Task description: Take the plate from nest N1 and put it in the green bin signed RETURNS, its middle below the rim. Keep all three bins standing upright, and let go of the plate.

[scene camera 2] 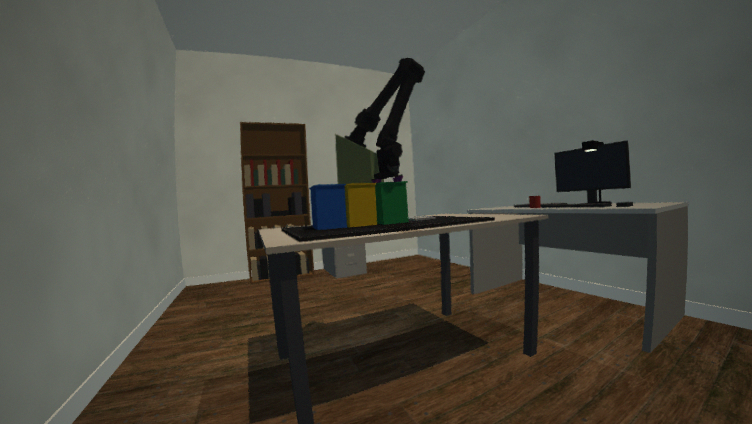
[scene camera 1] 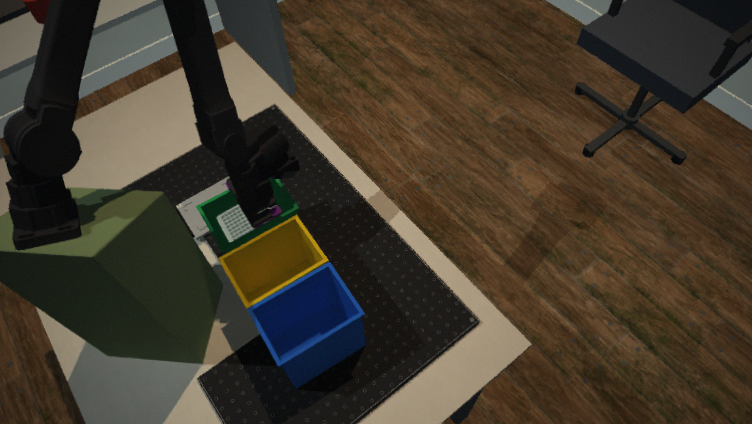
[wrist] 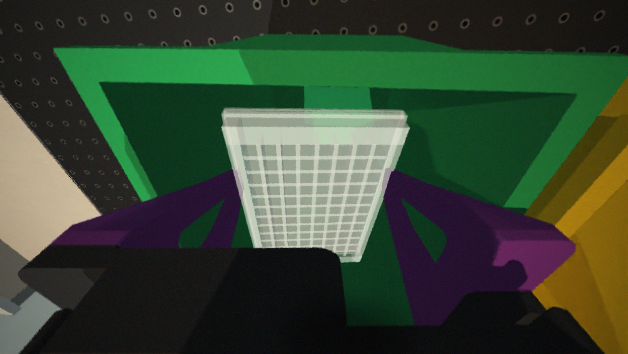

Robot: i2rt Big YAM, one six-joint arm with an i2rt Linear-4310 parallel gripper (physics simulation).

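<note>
My gripper (scene camera 1: 253, 202) (scene camera 2: 388, 179) (wrist: 312, 177) points down over the green bin, its purple fingers shut on the long sides of the white gridded plate (scene camera 1: 234, 223) (wrist: 315, 190). The plate is over or inside the green bin's (scene camera 1: 285, 195) (scene camera 2: 392, 204) (wrist: 350, 70) opening. In scene camera 2 the purple finger parts show at the rim and the plate is hidden, so its exact height is unclear. The green, yellow (scene camera 1: 273, 265) (scene camera 2: 361, 205) (wrist: 600, 280) and blue (scene camera 1: 329, 344) (scene camera 2: 328, 208) bins stand upright in a row. The RETURNS sign is not readable.
The yellow bin stands close beside the green one. A pale flat fixture (scene camera 1: 193, 210) lies behind the green bin, partly hidden; no N1 label is readable. The olive pedestal (scene camera 1: 152, 273) (scene camera 2: 355, 163) bears the arm. A black perforated mat (scene camera 1: 410, 284) lies under the bins.
</note>
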